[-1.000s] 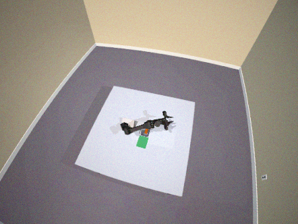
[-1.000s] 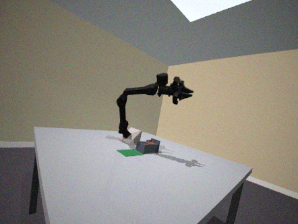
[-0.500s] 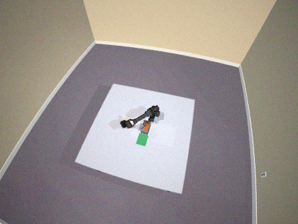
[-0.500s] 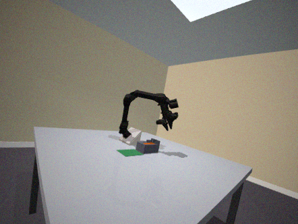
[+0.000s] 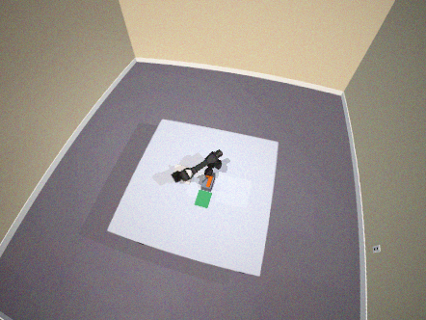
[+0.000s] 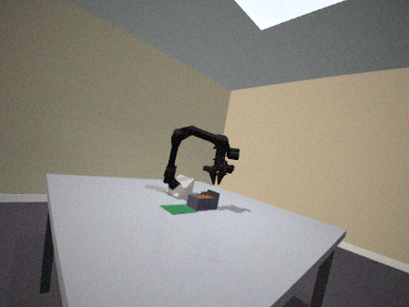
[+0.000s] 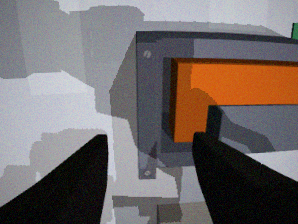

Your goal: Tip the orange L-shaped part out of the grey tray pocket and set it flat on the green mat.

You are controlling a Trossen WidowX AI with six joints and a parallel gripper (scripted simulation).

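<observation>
Now: the orange L-shaped part 10 mm behind my gripper tip, 60 mm to the right of it and 80 mm below it. From my gripper tip the other things lie so: green mat: 10 mm ahead, 220 mm to the right, 140 mm below.
</observation>
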